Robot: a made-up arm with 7 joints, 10 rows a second.
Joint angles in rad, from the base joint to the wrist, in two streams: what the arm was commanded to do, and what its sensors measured. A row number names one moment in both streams.
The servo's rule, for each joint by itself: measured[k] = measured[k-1] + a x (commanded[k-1-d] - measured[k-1]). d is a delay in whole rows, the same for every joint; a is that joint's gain. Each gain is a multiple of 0.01, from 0.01 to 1. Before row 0 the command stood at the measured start. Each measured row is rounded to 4 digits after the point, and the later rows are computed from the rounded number. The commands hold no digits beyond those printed.
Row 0, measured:
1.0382, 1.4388, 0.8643, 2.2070, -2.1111, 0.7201, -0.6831
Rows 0 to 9, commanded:
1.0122, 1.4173, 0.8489, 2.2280, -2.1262, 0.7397, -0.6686
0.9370, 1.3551, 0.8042, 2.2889, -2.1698, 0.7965, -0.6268
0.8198, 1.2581, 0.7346, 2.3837, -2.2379, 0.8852, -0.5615
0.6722, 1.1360, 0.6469, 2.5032, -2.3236, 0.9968, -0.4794
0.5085, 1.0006, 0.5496, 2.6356, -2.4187, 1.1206, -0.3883
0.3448, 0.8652, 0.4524, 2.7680, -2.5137, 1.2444, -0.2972
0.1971, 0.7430, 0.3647, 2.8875, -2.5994, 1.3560, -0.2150
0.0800, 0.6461, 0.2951, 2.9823, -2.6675, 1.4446, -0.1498
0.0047, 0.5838, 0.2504, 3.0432, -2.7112, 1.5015, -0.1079
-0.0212, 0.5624, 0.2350, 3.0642, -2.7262, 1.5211, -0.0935
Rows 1 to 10, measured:
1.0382, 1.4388, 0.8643, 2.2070, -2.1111, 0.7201, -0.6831
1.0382, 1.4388, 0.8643, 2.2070, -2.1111, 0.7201, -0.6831
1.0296, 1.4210, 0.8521, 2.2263, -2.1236, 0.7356, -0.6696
0.9990, 1.3663, 0.8143, 2.2839, -2.1619, 0.7837, -0.6298
0.9399, 1.2765, 0.7513, 2.3757, -2.2250, 0.8639, -0.5663
0.8516, 1.1599, 0.6688, 2.4930, -2.3068, 0.9689, -0.4855
0.7384, 1.0277, 0.5746, 2.6242, -2.3997, 1.0887, -0.3951
0.6085, 0.8928, 0.4781, 2.7565, -2.4943, 1.2117, -0.3041
0.4727, 0.7685, 0.3885, 2.8770, -2.5815, 1.3257, -0.2212
0.3431, 0.6669, 0.3147, 2.9739, -2.6529, 1.4196, -0.1548
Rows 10 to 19, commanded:
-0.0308, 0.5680, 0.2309, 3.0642, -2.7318, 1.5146, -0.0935
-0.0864, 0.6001, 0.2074, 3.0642, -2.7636, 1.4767, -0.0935
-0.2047, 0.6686, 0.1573, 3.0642, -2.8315, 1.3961, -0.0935
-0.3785, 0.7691, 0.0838, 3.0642, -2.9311, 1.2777, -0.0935
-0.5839, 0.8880, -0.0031, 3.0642, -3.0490, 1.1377, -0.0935
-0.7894, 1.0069, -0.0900, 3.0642, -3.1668, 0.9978, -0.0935
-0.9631, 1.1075, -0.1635, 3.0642, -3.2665, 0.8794, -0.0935
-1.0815, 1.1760, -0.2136, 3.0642, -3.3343, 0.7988, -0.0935
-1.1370, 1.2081, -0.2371, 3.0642, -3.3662, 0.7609, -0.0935
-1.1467, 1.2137, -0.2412, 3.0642, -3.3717, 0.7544, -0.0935
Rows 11 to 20, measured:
0.2314, 0.5979, 0.2639, 3.0377, -2.7013, 1.4843, -0.1112
0.1480, 0.5684, 0.2411, 3.0621, -2.7220, 1.5134, -0.0947
0.0890, 0.5681, 0.2330, 3.0640, -2.7301, 1.5143, -0.0936
0.0311, 0.5947, 0.2128, 3.0642, -2.7579, 1.4846, -0.0935
-0.0467, 0.6560, 0.1690, 3.0642, -2.8190, 1.4147, -0.0935
-0.1562, 0.7499, 0.1017, 3.0642, -2.9120, 1.3065, -0.0935
-0.2973, 0.8645, 0.0189, 3.0642, -3.0257, 1.1731, -0.0935
-0.4597, 0.9827, -0.0671, 3.0642, -3.1428, 1.0346, -0.0935
-0.6258, 1.0863, -0.1433, 3.0642, -3.2455, 0.9120, -0.0935
-0.7762, 1.1608, -0.1988, 3.0642, -3.3192, 0.8226, -0.0935

